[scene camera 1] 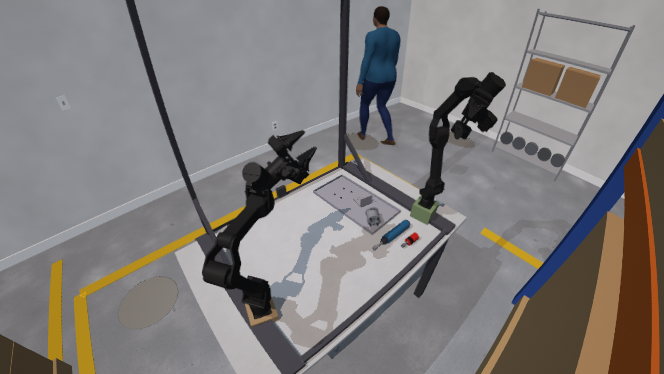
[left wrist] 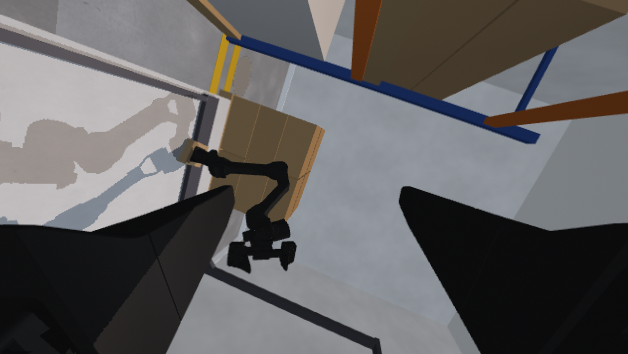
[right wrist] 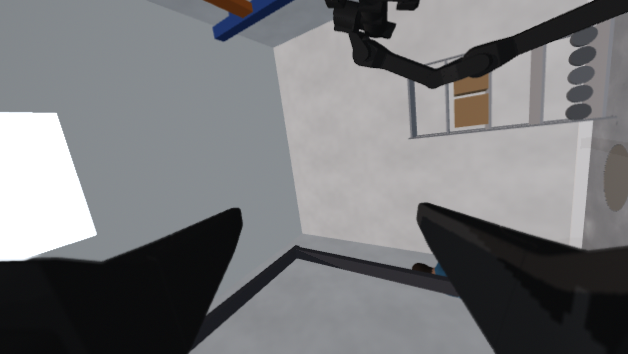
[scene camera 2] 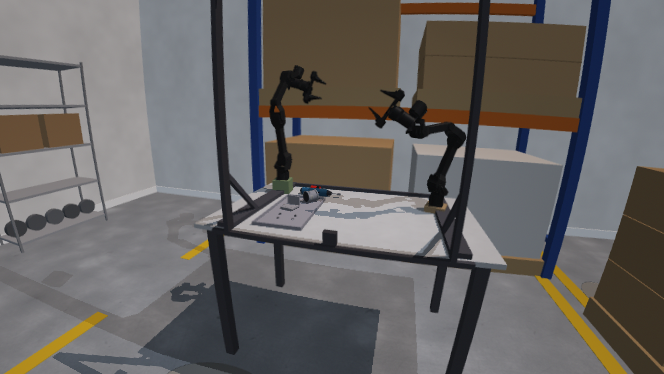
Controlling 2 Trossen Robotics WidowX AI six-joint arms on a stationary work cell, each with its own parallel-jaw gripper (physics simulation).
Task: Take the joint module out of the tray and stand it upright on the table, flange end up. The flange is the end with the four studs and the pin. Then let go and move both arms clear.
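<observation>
The joint module, a short grey cylinder, is at one end of the flat grey tray. In scene camera 2 it appears to lie on its side with a round end toward the camera; studs and pin are too small to make out. My left gripper is open and empty, high above the table and away from the module. My right gripper is open and empty, also raised high. Neither wrist view shows the module.
A grey bracket and several small dark pegs or holes are in the tray. A blue tool and a red tool lie beside it. Dark frame posts rise at the table's edge. A person stands behind.
</observation>
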